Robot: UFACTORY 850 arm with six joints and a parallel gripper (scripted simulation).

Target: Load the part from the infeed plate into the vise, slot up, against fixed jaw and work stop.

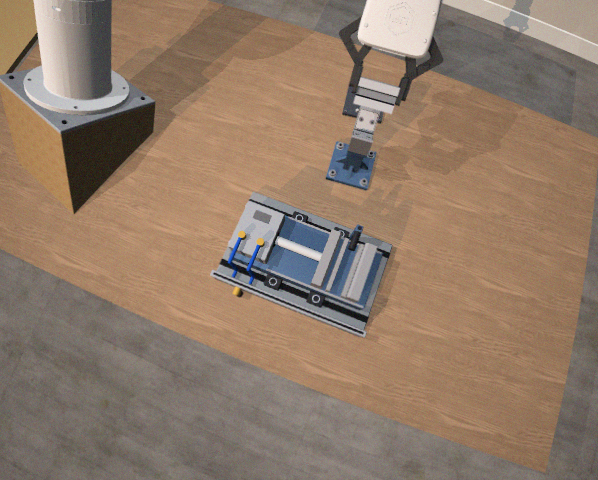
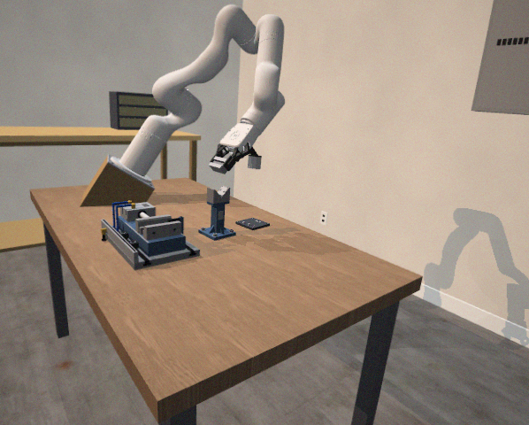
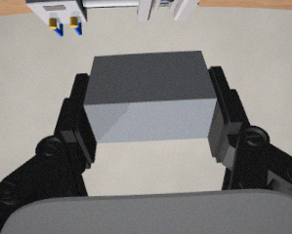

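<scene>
The V-block post lies 18 cm below my hand and 1 cm to the right of it. Round my hand: work stop 18 cm to the right, 15 cm below, 8 cm ahead; infeed plate 24 cm below, 15 cm to the left, 5 cm behind; part 1 cm to the right.
</scene>
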